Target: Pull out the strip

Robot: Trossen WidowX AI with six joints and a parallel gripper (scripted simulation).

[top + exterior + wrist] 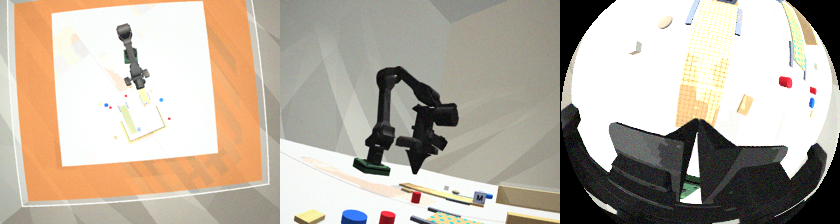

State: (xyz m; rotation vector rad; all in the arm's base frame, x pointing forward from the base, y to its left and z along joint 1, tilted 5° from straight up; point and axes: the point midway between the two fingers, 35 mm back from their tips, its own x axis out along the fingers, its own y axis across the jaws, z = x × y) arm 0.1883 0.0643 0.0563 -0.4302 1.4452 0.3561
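The tan gridded strip lies 80 mm ahead of my gripper tip, 40 mm to the left of it and 40 mm below it.
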